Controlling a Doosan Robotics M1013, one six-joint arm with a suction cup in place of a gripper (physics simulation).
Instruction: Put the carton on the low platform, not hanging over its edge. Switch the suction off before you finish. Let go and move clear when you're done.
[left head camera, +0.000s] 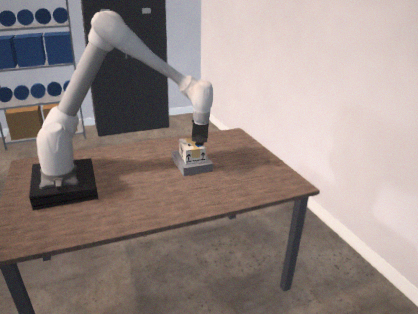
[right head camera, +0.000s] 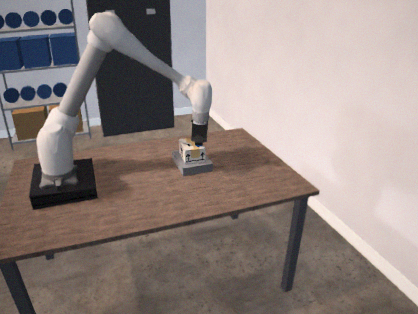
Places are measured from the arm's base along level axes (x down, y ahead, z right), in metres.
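Where they show: hand, tool point: (left head camera: 198, 147) (right head camera: 198, 147); arm's base, link origin: (left head camera: 59, 177) (right head camera: 59, 177).
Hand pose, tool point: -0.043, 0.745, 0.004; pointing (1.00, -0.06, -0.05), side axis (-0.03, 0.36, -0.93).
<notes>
Each offset is from my tool point to the centre of the thing, as dx, dy, dz. Level surfaces: height alone.
The carton {+0.029, -0.027, -0.034} (left head camera: 195, 154) (right head camera: 195, 154), white with tan tape and black arrow marks, is upright on the low grey platform {+0.095, -0.029, -0.036} (left head camera: 198, 169) (right head camera: 198, 169). It looks level, and no side visibly hangs over the platform's edge. Its far side is hidden. My suction gripper (left head camera: 199, 144) (right head camera: 199, 144) points straight down, with its small blue cup at the carton's top face, toward the right and rear. The cup appears to touch the top, with no clear gap. Whether the suction is holding the carton cannot be seen.
The platform stands on the brown wooden table {dx +0.119} (left head camera: 150, 200) (right head camera: 150, 200), toward the back. The arm's black base block (left head camera: 65, 197) (right head camera: 65, 196) is at the table's left. A shelf with blue and orange boxes, a dark door and a pale wall stand beyond the table.
</notes>
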